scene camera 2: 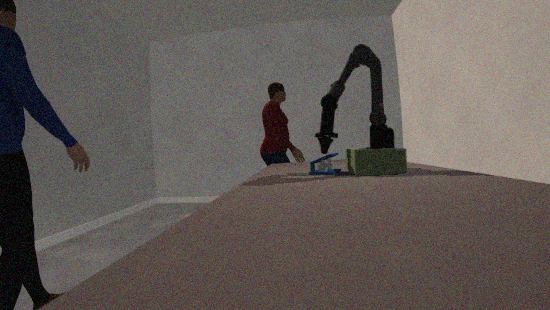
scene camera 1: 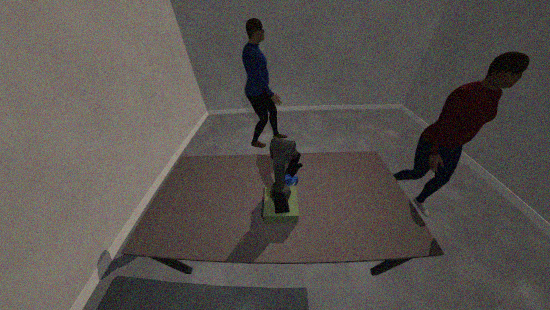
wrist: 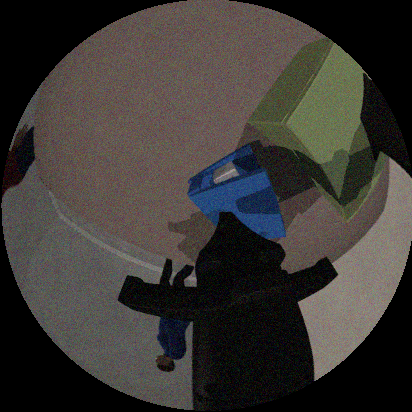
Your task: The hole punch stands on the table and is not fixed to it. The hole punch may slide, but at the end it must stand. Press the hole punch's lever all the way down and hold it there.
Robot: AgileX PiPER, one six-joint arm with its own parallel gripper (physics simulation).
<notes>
In view: the gripper [wrist: 224, 219] and a blue hole punch [wrist: 242, 160].
</notes>
